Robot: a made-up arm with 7 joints. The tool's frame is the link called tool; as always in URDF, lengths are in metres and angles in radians.
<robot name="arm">
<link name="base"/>
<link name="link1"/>
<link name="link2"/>
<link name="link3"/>
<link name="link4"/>
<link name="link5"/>
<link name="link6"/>
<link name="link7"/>
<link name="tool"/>
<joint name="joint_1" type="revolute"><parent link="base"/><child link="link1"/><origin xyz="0 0.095 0"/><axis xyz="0 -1 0"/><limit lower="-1.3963" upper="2" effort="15" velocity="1.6"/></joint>
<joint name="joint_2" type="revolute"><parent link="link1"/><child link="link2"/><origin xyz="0 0.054 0"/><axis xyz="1 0 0"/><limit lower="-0.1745" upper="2" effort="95" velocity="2.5"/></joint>
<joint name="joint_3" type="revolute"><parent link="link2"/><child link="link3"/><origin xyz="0 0 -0.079"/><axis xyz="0 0 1"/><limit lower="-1.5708" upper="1.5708" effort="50" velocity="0.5"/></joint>
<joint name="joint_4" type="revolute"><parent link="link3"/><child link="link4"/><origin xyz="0 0 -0.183"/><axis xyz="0 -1 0"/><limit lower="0" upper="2.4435" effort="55" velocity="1.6"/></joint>
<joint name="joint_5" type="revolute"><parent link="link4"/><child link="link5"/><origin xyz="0 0 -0.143"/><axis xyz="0 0 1"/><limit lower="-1.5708" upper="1.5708" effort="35" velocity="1.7"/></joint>
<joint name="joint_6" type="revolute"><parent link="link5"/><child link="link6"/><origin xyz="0 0 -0.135"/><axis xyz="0 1 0"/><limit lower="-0.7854" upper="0.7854" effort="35" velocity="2.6"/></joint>
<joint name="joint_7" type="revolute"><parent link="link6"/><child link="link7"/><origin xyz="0 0 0"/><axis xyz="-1 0 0"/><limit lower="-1.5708" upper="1.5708" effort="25" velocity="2.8"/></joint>
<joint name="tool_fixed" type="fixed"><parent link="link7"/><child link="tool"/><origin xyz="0 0 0"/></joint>
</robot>
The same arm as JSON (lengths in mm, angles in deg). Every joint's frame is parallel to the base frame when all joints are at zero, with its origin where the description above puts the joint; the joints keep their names.
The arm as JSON. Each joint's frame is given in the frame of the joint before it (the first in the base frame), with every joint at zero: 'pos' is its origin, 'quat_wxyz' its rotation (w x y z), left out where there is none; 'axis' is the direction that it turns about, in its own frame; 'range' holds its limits. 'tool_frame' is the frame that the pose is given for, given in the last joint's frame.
{"length_unit": "mm", "angle_unit": "deg", "joints": [{"joint": "joint_1", "pos": [0.0, 95.0, 0.0], "axis": [0.0, -1.0, 0.0], "range": [-80.0, 114.59]}, {"joint": "joint_2", "pos": [0.0, 54.0, 0.0], "axis": [1.0, 0.0, 0.0], "range": [-10.0, 114.59]}, {"joint": "joint_3", "pos": [0.0, 0.0, -79.0], "axis": [0.0, 0.0, 1.0], "range": [-90.0, 90.0]}, {"joint": "joint_4", "pos": [0.0, 0.0, -183.0], "axis": [0.0, -1.0, 0.0], "range": [0.0, 140.0]}, {"joint": "joint_5", "pos": [0.0, 0.0, -143.0], "axis": [0.0, 0.0, 1.0], "range": [-90.0, 90.0]}, {"joint": "joint_6", "pos": [0.0, 0.0, -135.0], "axis": [0.0, 1.0, 0.0], "range": [-45.0, 45.0]}, {"joint": "joint_7", "pos": [0.0, 0.0, 0.0], "axis": [-1.0, 0.0, 0.0], "range": [-90.0, 90.0]}], "tool_frame": {"pos": [0.0, 0.0, 0.0]}}
